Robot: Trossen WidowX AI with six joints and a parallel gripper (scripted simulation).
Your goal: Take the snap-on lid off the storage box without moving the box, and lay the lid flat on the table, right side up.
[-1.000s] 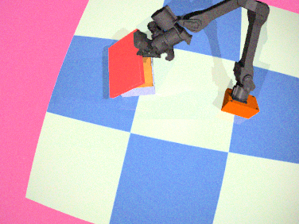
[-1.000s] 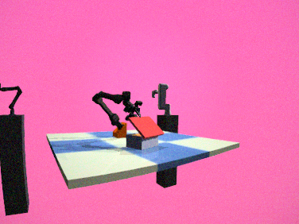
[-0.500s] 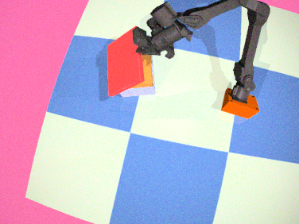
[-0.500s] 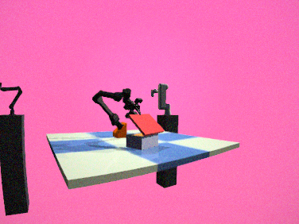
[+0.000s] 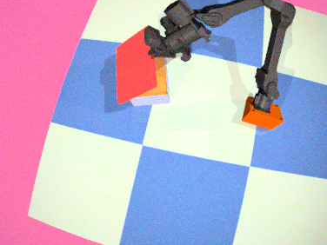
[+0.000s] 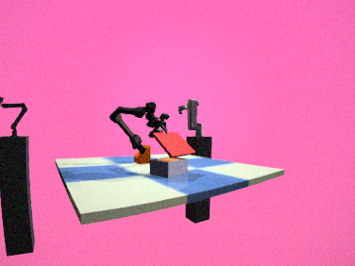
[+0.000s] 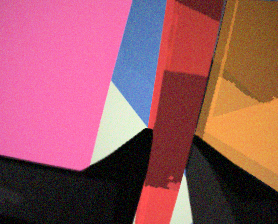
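My gripper tip is 6 cm short of the red lid, 3 cm to the right of it and 5 cm above it. Round my gripper tip: grey storage box (3 cm ahead, 1 cm to the left, 19 cm below).
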